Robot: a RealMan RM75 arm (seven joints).
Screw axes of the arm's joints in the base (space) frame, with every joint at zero. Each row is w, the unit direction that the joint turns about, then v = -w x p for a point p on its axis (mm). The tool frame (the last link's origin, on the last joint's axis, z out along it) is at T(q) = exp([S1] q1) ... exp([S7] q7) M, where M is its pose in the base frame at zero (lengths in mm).
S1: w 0 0 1 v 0.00 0.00 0.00
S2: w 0 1 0 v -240.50 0.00 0.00
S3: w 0 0 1 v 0.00 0.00 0.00
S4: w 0 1 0 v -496.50 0.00 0.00
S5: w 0 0 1 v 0.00 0.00 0.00
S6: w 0 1 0 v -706.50 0.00 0.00
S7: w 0 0 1 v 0.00 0.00 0.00
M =
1 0 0 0.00
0 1 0 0.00
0 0 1 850.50
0 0 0 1
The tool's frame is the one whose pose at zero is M.
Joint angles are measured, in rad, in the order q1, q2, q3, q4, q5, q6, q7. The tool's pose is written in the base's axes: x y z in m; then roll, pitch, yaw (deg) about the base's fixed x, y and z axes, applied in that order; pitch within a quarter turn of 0, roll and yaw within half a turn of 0. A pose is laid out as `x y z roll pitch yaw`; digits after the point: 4 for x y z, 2 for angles.
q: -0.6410 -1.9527 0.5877 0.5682 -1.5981 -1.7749 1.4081
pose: -0.2004 0.3654 0.0942 164.36 -58.62 43.81
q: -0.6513 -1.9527 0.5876 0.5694 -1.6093 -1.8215 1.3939
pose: -0.1931 0.3617 0.0958 160.61 -58.59 44.41
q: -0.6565 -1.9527 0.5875 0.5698 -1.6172 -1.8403 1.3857
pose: -0.1897 0.3604 0.0969 158.84 -58.69 44.86
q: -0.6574 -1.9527 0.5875 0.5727 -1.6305 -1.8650 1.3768
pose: -0.1870 0.3577 0.0991 156.84 -59.02 45.36
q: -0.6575 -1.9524 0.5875 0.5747 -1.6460 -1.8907 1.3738
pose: -0.1847 0.3547 0.1015 155.24 -59.56 45.36
